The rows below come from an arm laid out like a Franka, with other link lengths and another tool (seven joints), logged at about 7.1 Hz.
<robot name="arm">
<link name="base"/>
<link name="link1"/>
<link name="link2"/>
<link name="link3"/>
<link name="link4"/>
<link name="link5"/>
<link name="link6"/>
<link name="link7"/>
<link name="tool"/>
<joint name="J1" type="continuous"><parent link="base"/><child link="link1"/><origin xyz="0 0 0.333"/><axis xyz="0 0 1"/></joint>
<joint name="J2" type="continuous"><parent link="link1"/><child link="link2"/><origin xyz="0 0 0"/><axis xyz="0 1 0"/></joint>
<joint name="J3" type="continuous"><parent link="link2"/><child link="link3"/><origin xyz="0 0 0.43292"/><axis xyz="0 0 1"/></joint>
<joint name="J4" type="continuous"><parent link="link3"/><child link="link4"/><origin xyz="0.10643 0 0"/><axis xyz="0 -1 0"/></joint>
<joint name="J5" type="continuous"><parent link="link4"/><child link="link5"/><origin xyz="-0.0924 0 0.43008"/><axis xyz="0 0 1"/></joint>
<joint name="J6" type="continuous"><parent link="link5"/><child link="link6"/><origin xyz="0 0 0"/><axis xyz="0 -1 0"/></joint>
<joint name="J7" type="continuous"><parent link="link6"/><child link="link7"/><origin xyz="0.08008 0 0"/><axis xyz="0 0 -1"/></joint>
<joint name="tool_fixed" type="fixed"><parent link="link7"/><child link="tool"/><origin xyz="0.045 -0.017 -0.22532" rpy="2.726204 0 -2.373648"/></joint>
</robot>
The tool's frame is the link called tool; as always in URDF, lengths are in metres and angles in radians. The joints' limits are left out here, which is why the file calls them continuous.
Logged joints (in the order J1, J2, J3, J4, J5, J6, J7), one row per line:
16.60, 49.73, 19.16, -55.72, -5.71, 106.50, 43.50
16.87, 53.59, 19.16, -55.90, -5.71, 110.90, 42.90
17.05, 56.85, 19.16, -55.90, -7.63, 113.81, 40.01
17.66, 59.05, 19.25, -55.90, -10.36, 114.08, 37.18
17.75, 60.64, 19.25, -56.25, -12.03, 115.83, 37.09
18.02, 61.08, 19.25, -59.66, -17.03, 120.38, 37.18
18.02, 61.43, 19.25, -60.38, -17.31, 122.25, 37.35
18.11, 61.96, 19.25, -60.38, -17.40, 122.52, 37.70
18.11, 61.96, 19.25, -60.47, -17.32, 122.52, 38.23
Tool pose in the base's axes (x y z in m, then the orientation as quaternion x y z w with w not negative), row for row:
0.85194, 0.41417, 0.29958, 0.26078, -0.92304, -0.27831, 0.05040
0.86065, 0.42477, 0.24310, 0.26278, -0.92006, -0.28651, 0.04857
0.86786, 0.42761, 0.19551, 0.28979, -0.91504, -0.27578, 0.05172
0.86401, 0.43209, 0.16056, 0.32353, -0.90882, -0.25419, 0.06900
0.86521, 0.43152, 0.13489, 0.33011, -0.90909, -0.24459, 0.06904
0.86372, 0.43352, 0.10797, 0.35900, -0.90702, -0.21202, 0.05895
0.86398, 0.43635, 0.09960, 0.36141, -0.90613, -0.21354, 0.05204
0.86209, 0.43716, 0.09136, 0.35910, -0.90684, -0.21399, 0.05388
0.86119, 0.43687, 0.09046, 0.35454, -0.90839, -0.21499, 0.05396
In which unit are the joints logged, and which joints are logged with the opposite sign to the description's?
The joints are logged in degrees. Opposite sign: none.
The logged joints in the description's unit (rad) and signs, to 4 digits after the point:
0.2897, 0.8680, 0.3344, -0.9725, -0.0997, 1.8588, 0.7592
0.2944, 0.9353, 0.3344, -0.9756, -0.0997, 1.9356, 0.7487
0.2976, 0.9922, 0.3344, -0.9756, -0.1332, 1.9864, 0.6983
0.3082, 1.0306, 0.3360, -0.9756, -0.1808, 1.9911, 0.6489
0.3098, 1.0584, 0.3360, -0.9817, -0.2100, 2.0216, 0.6473
0.3145, 1.0660, 0.3360, -1.0413, -0.2972, 2.1010, 0.6489
0.3145, 1.0722, 0.3360, -1.0538, -0.3021, 2.1337, 0.6519
0.3161, 1.0814, 0.3360, -1.0538, -0.3037, 2.1384, 0.6580
0.3161, 1.0814, 0.3360, -1.0554, -0.3023, 2.1384, 0.6672

